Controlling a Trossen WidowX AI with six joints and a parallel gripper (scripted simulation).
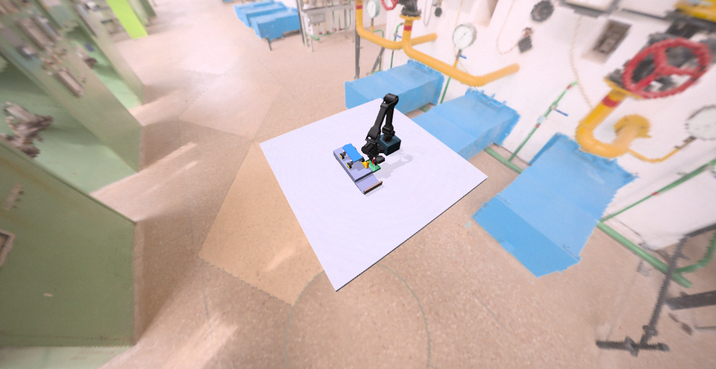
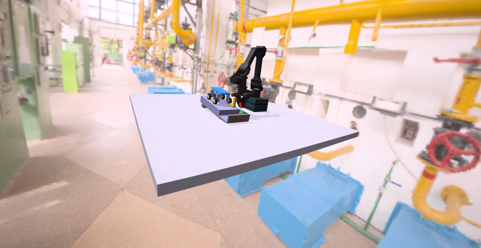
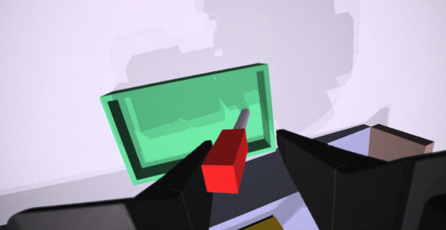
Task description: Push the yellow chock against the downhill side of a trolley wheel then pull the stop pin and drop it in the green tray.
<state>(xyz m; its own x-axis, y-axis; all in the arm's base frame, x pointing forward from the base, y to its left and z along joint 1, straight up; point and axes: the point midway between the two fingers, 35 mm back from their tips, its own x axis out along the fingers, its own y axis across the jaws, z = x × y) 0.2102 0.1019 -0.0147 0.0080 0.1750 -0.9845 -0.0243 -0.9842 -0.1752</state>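
Now: gripper tip 60 mm above the green tray and 30 mm to the left of it. The rest, counted from my gripper tip: grey ramp (120 mm ahead, 110 mm to the right, 10 mm below); then red-headed stop pin (10 mm below); then yellow chock (70 mm ahead, 30 mm above, 20 mm to the right).
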